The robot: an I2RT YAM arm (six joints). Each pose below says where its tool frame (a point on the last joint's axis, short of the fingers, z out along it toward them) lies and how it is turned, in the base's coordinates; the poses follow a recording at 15 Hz.
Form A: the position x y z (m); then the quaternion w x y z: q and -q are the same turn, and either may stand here.
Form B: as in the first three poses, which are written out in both.
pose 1, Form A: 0.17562 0.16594 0.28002 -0.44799 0.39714 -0.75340 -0.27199
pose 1, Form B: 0.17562 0.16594 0.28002 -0.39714 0.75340 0.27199 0.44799
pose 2, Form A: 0.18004 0.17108 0.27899 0.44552 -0.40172 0.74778 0.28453
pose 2, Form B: 0.18004 0.17108 0.27899 -0.40172 0.74778 0.28453 0.44552
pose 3, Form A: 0.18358 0.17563 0.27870 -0.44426 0.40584 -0.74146 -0.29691
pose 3, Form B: 0.18358 0.17563 0.27870 -0.40584 0.74146 0.29691 0.44426
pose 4, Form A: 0.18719 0.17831 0.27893 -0.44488 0.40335 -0.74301 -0.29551
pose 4, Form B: 0.18719 0.17831 0.27893 -0.40335 0.74301 0.29551 0.44488
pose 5, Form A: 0.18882 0.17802 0.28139 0.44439 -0.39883 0.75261 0.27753
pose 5, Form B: 0.18882 0.17802 0.28139 -0.39883 0.75261 0.27753 0.44439
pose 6, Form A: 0.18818 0.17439 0.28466 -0.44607 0.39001 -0.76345 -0.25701
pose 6, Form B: 0.18818 0.17439 0.28466 -0.39001 0.76345 0.25701 0.44607
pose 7, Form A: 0.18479 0.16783 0.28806 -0.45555 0.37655 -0.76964 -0.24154
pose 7, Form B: 0.18479 0.16783 0.28806 -0.37655 0.76964 0.24154 0.45555
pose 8, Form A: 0.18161 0.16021 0.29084 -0.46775 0.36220 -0.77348 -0.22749
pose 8, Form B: 0.18161 0.16021 0.29084 -0.36220 0.77348 0.22749 0.46775
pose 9, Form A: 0.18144 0.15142 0.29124 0.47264 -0.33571 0.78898 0.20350
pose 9, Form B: 0.18144 0.15142 0.29124 -0.33571 0.78898 0.20350 0.47264
